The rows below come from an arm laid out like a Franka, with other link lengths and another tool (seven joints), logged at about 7 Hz.
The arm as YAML. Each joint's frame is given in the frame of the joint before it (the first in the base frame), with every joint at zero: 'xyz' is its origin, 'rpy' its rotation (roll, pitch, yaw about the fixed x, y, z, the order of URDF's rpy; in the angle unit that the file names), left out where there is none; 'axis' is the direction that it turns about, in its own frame. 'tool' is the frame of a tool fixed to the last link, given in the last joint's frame.
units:
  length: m
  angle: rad
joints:
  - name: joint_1
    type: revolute
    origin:
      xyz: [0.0, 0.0, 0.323]
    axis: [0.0, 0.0, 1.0]
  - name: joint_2
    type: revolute
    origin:
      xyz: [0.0, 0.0, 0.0]
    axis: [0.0, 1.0, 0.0]
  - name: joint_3
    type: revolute
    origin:
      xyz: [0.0, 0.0, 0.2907]
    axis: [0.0, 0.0, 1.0]
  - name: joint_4
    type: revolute
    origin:
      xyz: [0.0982, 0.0, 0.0]
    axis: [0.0, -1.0, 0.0]
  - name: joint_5
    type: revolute
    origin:
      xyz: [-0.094, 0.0, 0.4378]
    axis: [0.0, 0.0, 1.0]
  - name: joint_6
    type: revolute
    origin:
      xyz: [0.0, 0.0, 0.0]
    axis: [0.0, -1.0, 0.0]
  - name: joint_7
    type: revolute
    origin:
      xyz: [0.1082, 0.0, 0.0]
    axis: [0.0, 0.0, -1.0]
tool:
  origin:
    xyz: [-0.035, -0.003, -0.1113]
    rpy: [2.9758, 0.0, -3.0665]
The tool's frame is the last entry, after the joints.
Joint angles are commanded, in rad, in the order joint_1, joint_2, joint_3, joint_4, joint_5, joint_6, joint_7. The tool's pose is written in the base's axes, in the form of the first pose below.
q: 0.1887, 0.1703, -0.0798, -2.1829, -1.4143, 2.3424, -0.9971
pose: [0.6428 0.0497 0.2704 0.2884 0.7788 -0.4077 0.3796]
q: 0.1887, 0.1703, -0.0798, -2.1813, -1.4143, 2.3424, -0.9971
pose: [0.6433 0.0498 0.2712 0.2880 0.7785 -0.4079 0.3802]
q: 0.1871, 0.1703, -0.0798, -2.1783, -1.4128, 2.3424, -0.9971
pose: [0.6443 0.0488 0.2727 0.2874 0.7776 -0.4096 0.3807]
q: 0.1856, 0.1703, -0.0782, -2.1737, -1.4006, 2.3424, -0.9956
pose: [0.6456 0.0487 0.2748 0.2842 0.7763 -0.4158 0.3791]
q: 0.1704, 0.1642, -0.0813, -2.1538, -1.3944, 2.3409, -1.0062
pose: [0.6530 0.0374 0.2887 0.2834 0.7693 -0.4253 0.3835]
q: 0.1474, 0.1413, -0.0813, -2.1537, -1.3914, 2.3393, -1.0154
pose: [0.6545 0.0224 0.3036 0.2839 0.7617 -0.4357 0.3866]
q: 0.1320, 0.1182, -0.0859, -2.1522, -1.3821, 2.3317, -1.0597
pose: [0.6565 0.0089 0.3192 0.2932 0.7591 -0.4343 0.3862]
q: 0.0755, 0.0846, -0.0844, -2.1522, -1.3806, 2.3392, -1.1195
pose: [0.6577 -0.0250 0.3412 0.3053 0.7538 -0.4366 0.3847]
